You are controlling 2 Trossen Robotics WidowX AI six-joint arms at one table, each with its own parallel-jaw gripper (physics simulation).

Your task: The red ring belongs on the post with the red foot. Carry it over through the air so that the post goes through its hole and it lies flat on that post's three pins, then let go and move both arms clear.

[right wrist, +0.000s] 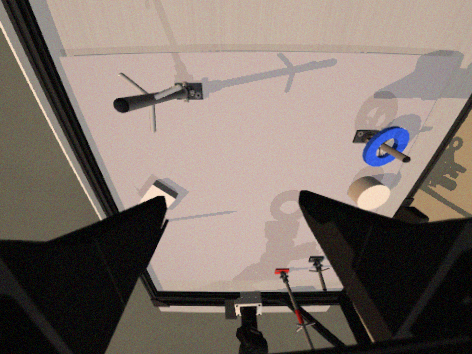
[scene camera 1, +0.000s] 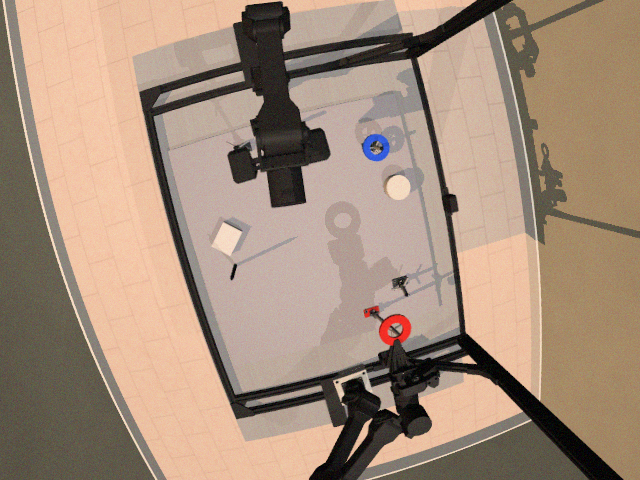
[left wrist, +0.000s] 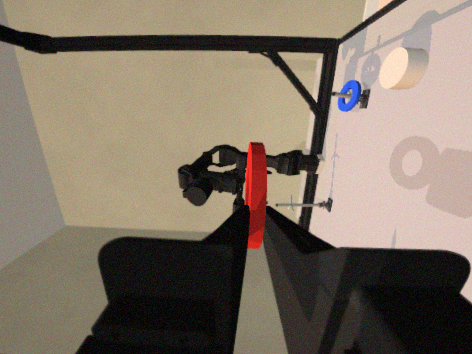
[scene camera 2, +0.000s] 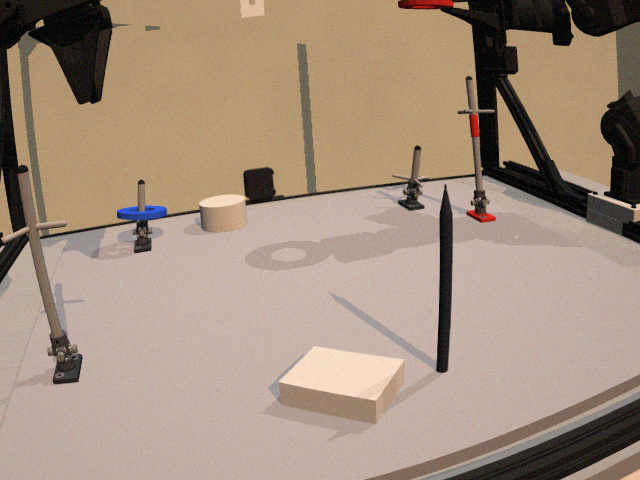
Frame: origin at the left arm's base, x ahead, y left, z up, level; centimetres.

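Seen in the pictures: left gripper, between the fingertips: (scene camera 1: 395, 338) (left wrist: 254, 212) (scene camera 2: 441, 4); right gripper, between the fingertips: (right wrist: 233, 199) (left wrist: 269, 188) (scene camera 2: 91, 102); left arm's base, origin of its link: (right wrist: 248, 309) (scene camera 1: 353, 388) (scene camera 2: 629, 197); right arm's base, origin of its link: (left wrist: 315, 162).
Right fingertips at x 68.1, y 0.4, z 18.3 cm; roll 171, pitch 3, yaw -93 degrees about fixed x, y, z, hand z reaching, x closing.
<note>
Pixels of each thing's top centre, then the offset from my right fingertips to it. "pt": a spot on its surface instead.
- red ring, centre of its top: (left wrist: 246, 194) (scene camera 1: 395, 330) dx -40.4, dy -12.3, dz +8.4 cm
- post with the red foot, a spot on its surface: (scene camera 2: 476, 155) (right wrist: 292, 299) pt dx -47.2, dy -13.0, dz -12.9 cm
- short black-footed post, a spot on its surface: (scene camera 2: 415, 167) pt dx -42.0, dy -21.1, dz -15.5 cm
- blue ring, centre of its top: (scene camera 2: 140, 205) (right wrist: 389, 149) (scene camera 1: 377, 147) (left wrist: 344, 96) dx -4.2, dy -24.9, dz -15.8 cm
- pale cylinder, centre of its top: (scene camera 2: 221, 200) (left wrist: 392, 68) (scene camera 1: 398, 187) (right wrist: 373, 198) dx -15.8, dy -27.9, dz -17.8 cm
- tall black-footed post, a spot on its surface: (scene camera 2: 43, 279) pt dx +5.8, dy +7.8, dz -12.5 cm
- pale block, centre of its top: (scene camera 2: 342, 371) (right wrist: 156, 201) (scene camera 1: 226, 239) dx -14.7, dy +18.2, dz -19.3 cm
- black spike, centre of its top: (scene camera 2: 445, 184) dx -22.4, dy +18.8, dz -7.3 cm
The red ring (scene camera 1: 384, 329) (scene camera 2: 426, 4) (left wrist: 257, 170) is in the air, lying roughly level. My left gripper (scene camera 1: 396, 342) (scene camera 2: 448, 10) (left wrist: 254, 212) is shut on its rim. The post with the red foot (scene camera 1: 371, 312) (scene camera 2: 476, 155) (right wrist: 291, 295) leans slightly and has its pins near the top. In scene camera 1 its upper part shows through the ring's hole; in scene camera 2 the ring is well above its tip and left of it. My right gripper (scene camera 2: 89, 100) (right wrist: 233, 199) is open and empty, high up, far from the ring.
A short black-footed post (scene camera 1: 400, 282) (scene camera 2: 415, 167) stands near the red-footed one. A blue ring (scene camera 1: 366, 147) (scene camera 2: 124, 213) sits on another post, beside a pale cylinder (scene camera 1: 398, 187) (scene camera 2: 223, 213). A tall black-footed post (scene camera 2: 43, 279), pale block (scene camera 2: 341, 369) and black spike (scene camera 2: 445, 289) also stand there.
</note>
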